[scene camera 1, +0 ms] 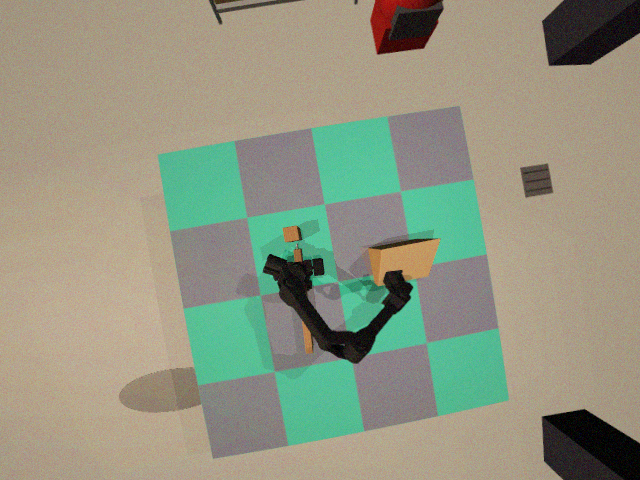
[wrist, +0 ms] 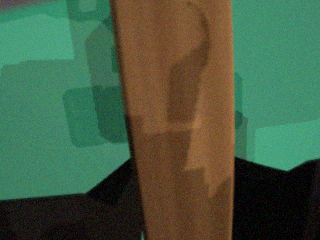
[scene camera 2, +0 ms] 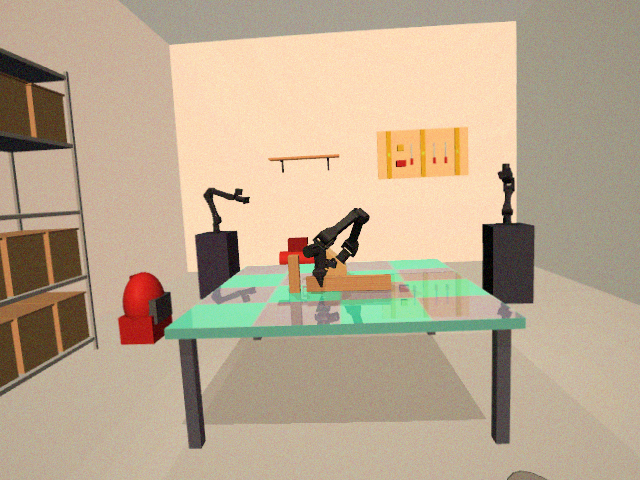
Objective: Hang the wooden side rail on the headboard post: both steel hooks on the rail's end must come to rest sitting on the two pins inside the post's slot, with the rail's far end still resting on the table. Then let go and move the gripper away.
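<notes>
I can see my gripper (wrist: 169, 160), and there's a wooden side rail (scene camera 2: 374, 281) as well. The wrist view also gives me the wooden side rail (wrist: 176, 72).
</notes>
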